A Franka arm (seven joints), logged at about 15 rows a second.
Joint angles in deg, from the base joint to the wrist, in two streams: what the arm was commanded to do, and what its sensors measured. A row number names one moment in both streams.
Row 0, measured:
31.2 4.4 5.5 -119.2 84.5 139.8 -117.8
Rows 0 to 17, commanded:
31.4 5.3 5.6 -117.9 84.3 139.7 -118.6
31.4 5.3 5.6 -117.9 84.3 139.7 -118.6
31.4 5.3 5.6 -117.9 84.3 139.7 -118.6
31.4 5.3 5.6 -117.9 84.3 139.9 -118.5
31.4 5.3 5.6 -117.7 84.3 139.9 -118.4
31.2 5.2 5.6 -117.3 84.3 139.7 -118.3
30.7 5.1 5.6 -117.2 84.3 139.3 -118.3
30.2 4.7 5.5 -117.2 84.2 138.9 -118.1
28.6 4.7 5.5 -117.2 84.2 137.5 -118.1
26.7 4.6 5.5 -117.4 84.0 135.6 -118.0
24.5 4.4 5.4 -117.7 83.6 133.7 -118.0
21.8 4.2 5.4 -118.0 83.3 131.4 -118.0
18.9 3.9 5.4 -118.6 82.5 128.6 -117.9
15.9 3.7 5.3 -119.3 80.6 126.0 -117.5
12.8 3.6 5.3 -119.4 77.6 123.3 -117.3
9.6 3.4 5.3 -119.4 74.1 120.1 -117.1
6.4 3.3 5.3 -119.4 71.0 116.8 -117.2
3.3 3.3 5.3 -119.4 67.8 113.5 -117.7
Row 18, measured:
8.6 4.4 4.5 -118.5 72.8 118.5 -117.8
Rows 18 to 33, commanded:
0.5 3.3 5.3 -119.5 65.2 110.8 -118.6
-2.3 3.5 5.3 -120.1 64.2 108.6 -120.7
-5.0 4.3 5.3 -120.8 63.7 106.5 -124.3
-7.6 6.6 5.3 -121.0 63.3 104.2 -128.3
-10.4 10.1 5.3 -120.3 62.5 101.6 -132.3
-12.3 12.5 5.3 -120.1 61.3 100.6 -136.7
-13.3 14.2 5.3 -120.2 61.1 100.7 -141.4
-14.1 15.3 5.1 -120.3 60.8 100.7 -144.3
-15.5 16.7 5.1 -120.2 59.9 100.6 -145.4
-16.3 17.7 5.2 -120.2 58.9 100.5 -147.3
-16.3 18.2 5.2 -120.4 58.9 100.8 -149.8
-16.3 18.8 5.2 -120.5 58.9 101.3 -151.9
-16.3 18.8 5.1 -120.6 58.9 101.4 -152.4
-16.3 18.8 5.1 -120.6 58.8 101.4 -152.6
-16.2 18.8 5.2 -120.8 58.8 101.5 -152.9
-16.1 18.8 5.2 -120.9 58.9 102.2 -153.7
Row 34, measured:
-15.6 19.2 4.6 -121.1 60.5 101.8 -152.3
